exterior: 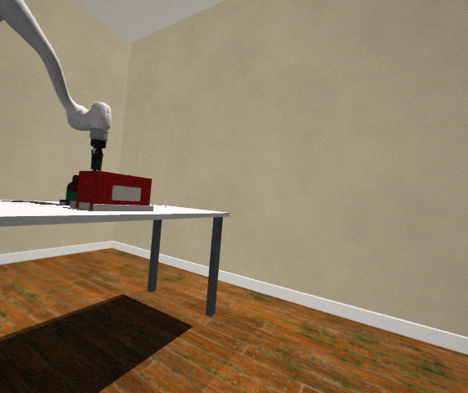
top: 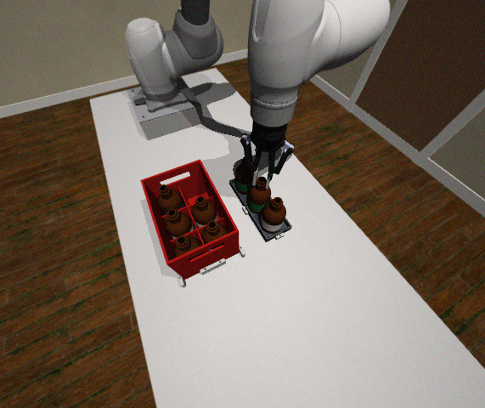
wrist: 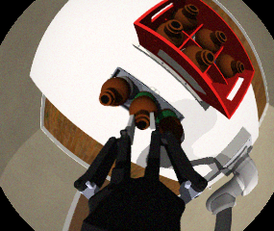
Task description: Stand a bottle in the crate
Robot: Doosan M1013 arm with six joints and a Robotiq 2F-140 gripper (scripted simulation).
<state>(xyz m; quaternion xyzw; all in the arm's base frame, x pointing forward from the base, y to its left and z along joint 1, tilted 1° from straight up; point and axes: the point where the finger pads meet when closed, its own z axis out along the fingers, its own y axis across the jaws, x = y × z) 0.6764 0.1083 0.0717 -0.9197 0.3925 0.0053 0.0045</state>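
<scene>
The bottle is 90 mm below my hand. The rest, counted from my hand: red crate 230 mm to the right, 90 mm below, 20 mm behind; dark tray 160 mm below.
</scene>
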